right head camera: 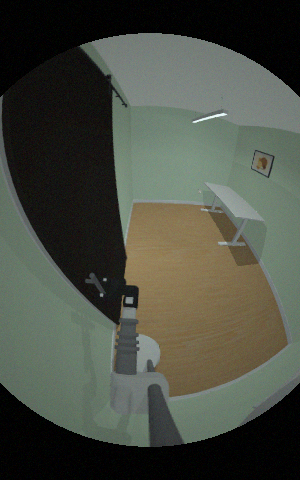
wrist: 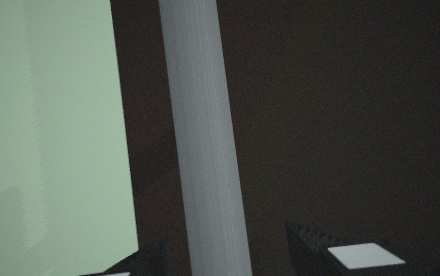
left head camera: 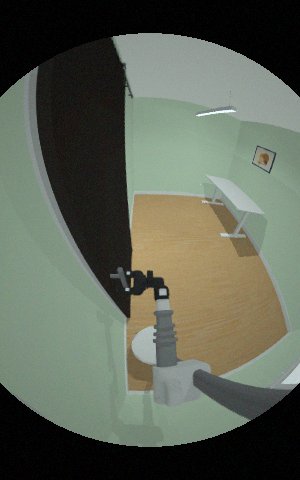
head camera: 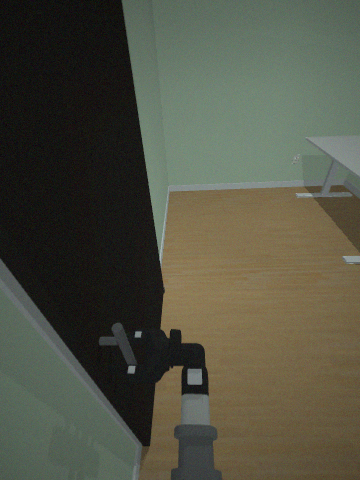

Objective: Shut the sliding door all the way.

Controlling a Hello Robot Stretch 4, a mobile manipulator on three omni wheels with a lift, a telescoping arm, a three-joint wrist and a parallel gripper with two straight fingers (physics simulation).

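Pixels of known places: gripper, fingertip midpoint: (right head camera: 92, 286) (left head camera: 115, 281) (head camera: 112, 353); robot's base, origin of the base link: (right head camera: 139, 352) (left head camera: 151, 344).
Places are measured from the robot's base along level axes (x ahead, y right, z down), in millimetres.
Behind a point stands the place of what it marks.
Observation:
The dark sliding door (head camera: 75, 150) @[z -1382, x 574, y -240 mm] (left head camera: 85, 150) @[z -1486, x 460, y -238 mm] (right head camera: 60, 150) @[z -1540, x 532, y -239 mm] (wrist: 340, 125) @[z -960, x 459, y -238 mm] stands along the left wall. Its grey bar handle (head camera: 123, 342) @[z -986, x 363, y -173 mm] (left head camera: 122, 277) @[z -977, x 362, y -174 mm] (right head camera: 96, 282) @[z -978, x 366, y -171 mm] (wrist: 200, 125) @[z -965, x 373, y -167 mm] stands off the panel low in the head views. My gripper (head camera: 120, 353) @[z -895, x 377, y -227 mm] (left head camera: 122, 282) (right head camera: 98, 287) (wrist: 229, 249) @[z -895, x 377, y -227 mm] is open at the handle, one finger on each side of the bar. In the wrist view the bar runs up between the fingers, nearer the left one, with a gap at the right one. The fingers' contact with the bar cannot be made out. The far end of the door's opening is hidden.
Grey trim (head camera: 75, 367) @[z -968, x 311, y -280 mm] runs between the door and the green wall (head camera: 40, 400) @[z -1033, x 226, y -291 mm] at the near left. A black rail (left head camera: 128, 82) @[z -2381, x 2164, y -325 mm] (right head camera: 118, 93) @[z -2281, x 1963, y -334 mm] extends past the door's top. A white table (head camera: 345, 150) @[z -692, x 2527, y 1581 mm] (left head camera: 235, 194) @[z -692, x 2069, y 1695 mm] (right head camera: 232, 201) @[z -692, x 2051, y 1650 mm] stands at the right.

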